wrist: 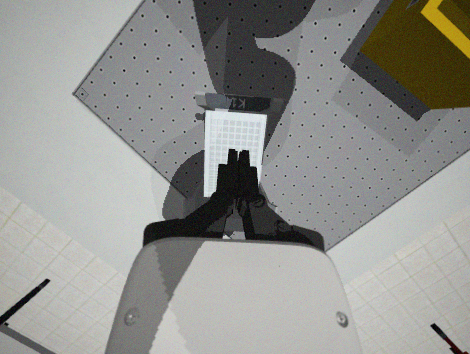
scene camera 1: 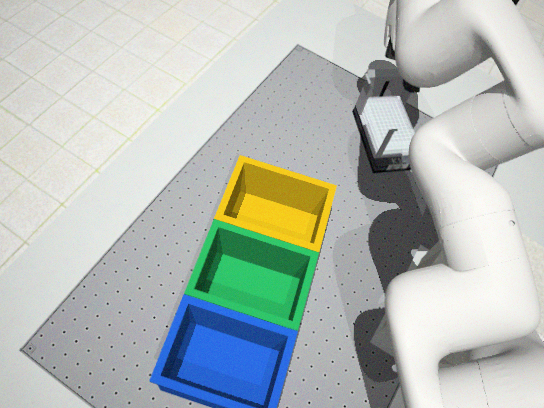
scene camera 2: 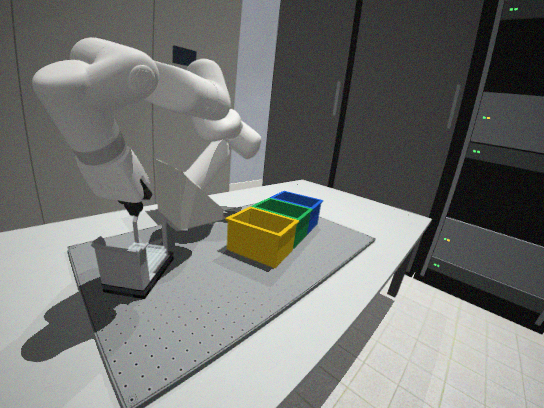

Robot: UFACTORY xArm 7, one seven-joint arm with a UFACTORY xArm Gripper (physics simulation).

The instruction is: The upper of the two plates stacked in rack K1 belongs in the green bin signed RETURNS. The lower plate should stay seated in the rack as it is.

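Places are measured from the arm's base along level axes (x ahead, y left, z up), in metres.
Pixels of known places: gripper, fingertip midpoint: (wrist: 236,161) (scene camera 1: 411,90) (scene camera 2: 137,211); arm's base, link origin: (scene camera 2: 191,185).
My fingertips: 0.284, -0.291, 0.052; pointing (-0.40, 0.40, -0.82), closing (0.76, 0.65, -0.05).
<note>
For each thing: its top centre in the pictures, then the offset to it from my fingertips, as dx, dy, dz. Level surfaces: height alone.
- Rack K1, top centre: (wrist: 234,164) (scene camera 1: 402,100) (scene camera 2: 135,229) +0.007, -0.009, -0.038
- pale gridded plate, top centre: (wrist: 233,158) (scene camera 1: 390,120) (scene camera 2: 137,257) +0.011, -0.015, -0.106
- green bin, top centre: (scene camera 1: 254,272) (scene camera 2: 282,207) +0.058, +0.431, -0.058
- perforated grey board, surface height: dz -0.158
Rack K1 (scene camera 1: 382,164) (scene camera 2: 122,270) (wrist: 256,103) has a dark base and grey upright guides. A pale gridded plate (scene camera 1: 392,120) (scene camera 2: 159,254) (wrist: 235,131) lies inside it and looks seated; I cannot make out the two stacked plates separately. My gripper (scene camera 2: 133,212) (wrist: 236,161) is shut and empty. It points down above the rack, and its black fingertips overlap the plate in the wrist view. In scene camera 1 the arm hides most of the gripper. The green bin (scene camera 1: 255,257) (scene camera 2: 302,231) is empty in scene camera 1; its sign cannot be read.
A yellow bin (scene camera 1: 282,187) (scene camera 2: 257,245) (wrist: 405,60) adjoins the green bin on the rack side, and a blue bin (scene camera 1: 230,320) (scene camera 2: 314,216) adjoins its other side. They stand on a perforated grey board (scene camera 1: 115,280) (scene camera 2: 200,300) (wrist: 320,165). A beige angled panel (scene camera 2: 180,200) stands behind the rack.
</note>
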